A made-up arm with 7 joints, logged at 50 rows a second.
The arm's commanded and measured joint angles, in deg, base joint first. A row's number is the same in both.
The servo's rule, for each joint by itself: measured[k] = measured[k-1] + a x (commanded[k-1-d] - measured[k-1]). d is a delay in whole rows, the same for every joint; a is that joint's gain. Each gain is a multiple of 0.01, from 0.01 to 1. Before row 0 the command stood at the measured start. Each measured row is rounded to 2 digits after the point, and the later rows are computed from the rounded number. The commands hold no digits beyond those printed.
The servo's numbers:
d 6
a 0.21 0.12 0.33 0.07 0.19 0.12 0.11
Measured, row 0:
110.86 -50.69 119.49 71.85 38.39 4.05 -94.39
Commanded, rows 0 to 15:
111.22 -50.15 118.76 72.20 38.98 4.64 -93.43
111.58 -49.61 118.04 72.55 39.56 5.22 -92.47
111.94 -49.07 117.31 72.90 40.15 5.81 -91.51
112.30 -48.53 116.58 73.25 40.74 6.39 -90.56
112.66 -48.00 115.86 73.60 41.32 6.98 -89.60
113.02 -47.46 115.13 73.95 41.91 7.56 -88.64
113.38 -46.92 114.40 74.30 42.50 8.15 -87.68
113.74 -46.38 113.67 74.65 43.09 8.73 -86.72
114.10 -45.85 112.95 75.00 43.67 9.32 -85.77
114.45 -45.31 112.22 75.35 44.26 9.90 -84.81
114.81 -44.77 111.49 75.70 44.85 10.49 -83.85
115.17 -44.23 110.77 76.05 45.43 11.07 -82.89
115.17 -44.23 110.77 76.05 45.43 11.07 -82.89
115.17 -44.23 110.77 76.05 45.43 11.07 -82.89
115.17 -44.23 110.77 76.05 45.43 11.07 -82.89
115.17 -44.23 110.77 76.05 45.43 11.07 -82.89
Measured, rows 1 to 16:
110.86 -50.69 119.49 71.85 38.39 4.05 -94.39
110.86 -50.69 119.49 71.85 38.39 4.05 -94.39
110.86 -50.69 119.49 71.85 38.39 4.05 -94.39
110.86 -50.69 119.49 71.85 38.39 4.05 -94.39
110.86 -50.69 119.49 71.85 38.39 4.05 -94.39
110.86 -50.69 119.49 71.85 38.39 4.05 -94.39
110.94 -50.63 119.25 71.87 38.50 4.12 -94.28
111.07 -50.51 118.85 71.92 38.70 4.25 -94.08
111.25 -50.34 118.34 71.99 38.98 4.44 -93.80
111.47 -50.12 117.76 72.08 39.31 4.67 -93.44
111.72 -49.87 117.13 72.19 39.69 4.95 -93.02
111.99 -49.58 116.47 72.31 40.11 5.26 -92.54
112.28 -49.26 115.79 72.45 40.56 5.61 -92.01
112.59 -48.91 115.09 72.60 41.04 5.98 -91.43
112.91 -48.54 114.38 72.77 41.54 6.38 -90.81
113.23 -48.15 113.67 72.95 42.06 6.80 -90.15

